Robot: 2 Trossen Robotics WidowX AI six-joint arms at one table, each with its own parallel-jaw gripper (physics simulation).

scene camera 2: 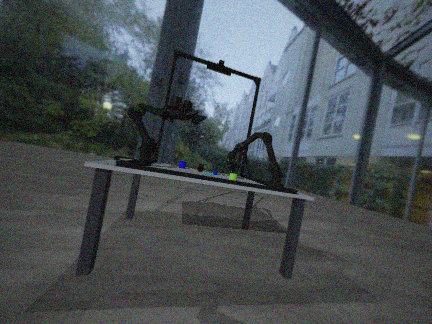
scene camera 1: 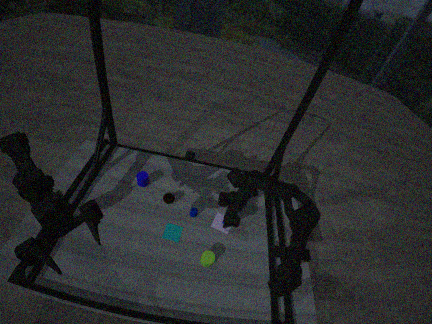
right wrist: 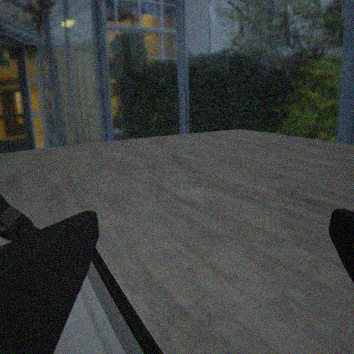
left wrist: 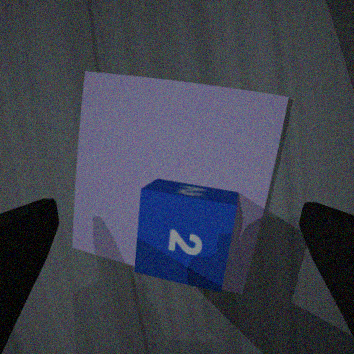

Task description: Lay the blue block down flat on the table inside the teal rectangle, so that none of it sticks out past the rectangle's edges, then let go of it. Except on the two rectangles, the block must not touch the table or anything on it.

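Places are measured from the left arm's base along level axes (x up, y ahead, z left), in metres.
Pixels of known places: left gripper, between the fingertips: (left wrist: 181, 212); right gripper, between the fingertips: (scene camera 2: 202, 114) (scene camera 1: 80, 258) (right wrist: 214, 222); left arm's base, origin of its link: (scene camera 2: 275, 185) (scene camera 1: 279, 287); right arm's base, origin of its link: (scene camera 2: 144, 161).
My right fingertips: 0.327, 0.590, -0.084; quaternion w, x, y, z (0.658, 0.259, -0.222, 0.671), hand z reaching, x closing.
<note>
Ahead of a thing's pixels: the offset from my right fingertips to its top centre, as dx, dy, dz. "*": to the spot under its first point.
The blue block @[-0.327, -0.451, -0.228] (left wrist: 186, 232), marked with a 2, lies on the lilac rectangle @[* -0.345, -0.406, -0.216] (left wrist: 120, 130) (scene camera 1: 218, 223), toward its lower edge in the left wrist view. In scene camera 1 the block is hidden by the left arm. My left gripper (left wrist: 181, 212) is open and empty above the block, its fingers wide apart on either side of it. The teal rectangle @[* -0.344, -0.213, -0.199] (scene camera 1: 172, 232) lies bare on the table, left of the lilac one in scene camera 1. My right gripper (scene camera 1: 80, 259) (right wrist: 214, 222) is open and empty, raised at the left of scene camera 1.
A small blue cylinder @[-0.315, -0.309, -0.279] (scene camera 1: 193, 212) (scene camera 2: 215, 172) stands between and above the two rectangles in scene camera 1. A dark object @[-0.296, -0.206, -0.352] (scene camera 1: 169, 198) and a larger blue cylinder @[-0.292, -0.087, -0.461] (scene camera 1: 142, 179) (scene camera 2: 182, 164) stand farther up-left. A lime object @[-0.302, -0.334, -0.069] (scene camera 1: 207, 258) (scene camera 2: 233, 177) stands below the rectangles.
</note>
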